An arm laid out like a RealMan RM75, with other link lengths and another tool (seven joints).
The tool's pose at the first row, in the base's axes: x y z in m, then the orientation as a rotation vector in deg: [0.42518, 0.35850, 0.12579, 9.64, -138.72, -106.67]
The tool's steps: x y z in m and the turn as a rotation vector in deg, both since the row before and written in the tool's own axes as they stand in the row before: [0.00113, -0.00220, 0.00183, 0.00, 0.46, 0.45]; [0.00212, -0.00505, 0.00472, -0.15, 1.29, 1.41]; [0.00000, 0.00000, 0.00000, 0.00, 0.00, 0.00]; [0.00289, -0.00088, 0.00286, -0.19, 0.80, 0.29]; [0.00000, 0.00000, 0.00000, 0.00, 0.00, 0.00]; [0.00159, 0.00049, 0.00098, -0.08, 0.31, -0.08]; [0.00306, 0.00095, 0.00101, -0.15, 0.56, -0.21]
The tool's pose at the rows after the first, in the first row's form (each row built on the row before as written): [0.42390, 0.35954, 0.12319, 9.49, -138.26, -106.24]; [0.42129, 0.36246, 0.11711, 8.88, -136.76, -105.15]; [0.42129, 0.36246, 0.11711, 8.88, -136.76, -105.15]; [0.41798, 0.36450, 0.11564, 9.21, -135.95, -104.83]; [0.41798, 0.36450, 0.11564, 9.21, -135.95, -104.83]; [0.41624, 0.36529, 0.11594, 9.57, -135.70, -104.80]; [0.41305, 0.36595, 0.11675, 10.30, -135.26, -104.78]
